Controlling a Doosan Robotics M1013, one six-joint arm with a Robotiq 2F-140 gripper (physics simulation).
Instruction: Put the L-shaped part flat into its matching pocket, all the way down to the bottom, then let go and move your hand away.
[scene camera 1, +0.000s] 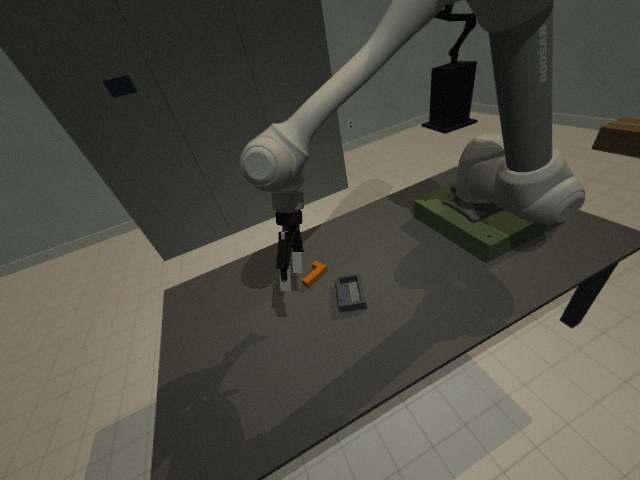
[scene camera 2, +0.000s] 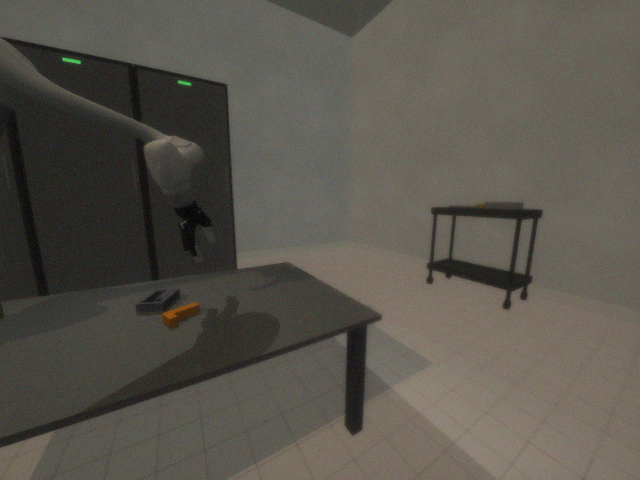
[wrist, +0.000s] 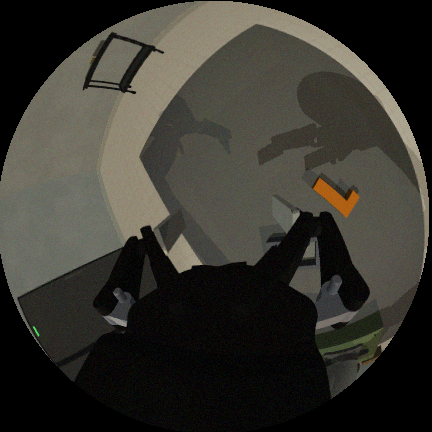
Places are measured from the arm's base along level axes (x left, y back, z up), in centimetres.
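Where they show: gripper, fingertip midpoint: (scene camera 1: 292, 280) (scene camera 2: 206, 250) (wrist: 226, 211); arm's base, link origin: (scene camera 1: 475, 204) (wrist: 341, 355).
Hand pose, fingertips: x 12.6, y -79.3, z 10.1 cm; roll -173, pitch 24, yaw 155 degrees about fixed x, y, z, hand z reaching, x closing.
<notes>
Things, the pixels of their top centre, and the offset from my fingertips. Level surfaces: height alone.
- orange L-shaped part, top centre: (wrist: 337, 192) (scene camera 1: 311, 271) (scene camera 2: 183, 310) dz -16.1, dx -18.0, dy +8.6 cm
- dark grey block with the pocket, top centre: (wrist: 293, 255) (scene camera 1: 349, 288) (scene camera 2: 158, 295) dz -15.4, dx -1.9, dy +17.9 cm
- dark table, surface height: dz -19.1 cm
The orange L-shaped part (scene camera 1: 314, 274) (scene camera 2: 180, 314) (wrist: 336, 197) lies flat on the table, beside the pocket block and apart from it. The dark grey block with the pocket (scene camera 1: 343, 303) (scene camera 2: 149, 305) stands on the table; in the wrist view it is partly hidden behind a finger. Its pocket does not hold the orange part. My gripper (scene camera 1: 291, 272) (scene camera 2: 205, 246) (wrist: 226, 211) is open with nothing between its fingers. It hangs above the table, left of the orange part in the first scene view, with its fingers pointing down.
The dark table (scene camera 1: 330, 361) (scene camera 2: 289, 289) carries a green base plate (scene camera 1: 449, 224) under the arm's foot. Tall dark cabinets (scene camera 2: 180, 113) stand behind the table. A black trolley (scene camera 2: 485, 212) stands away from it on the floor.
</notes>
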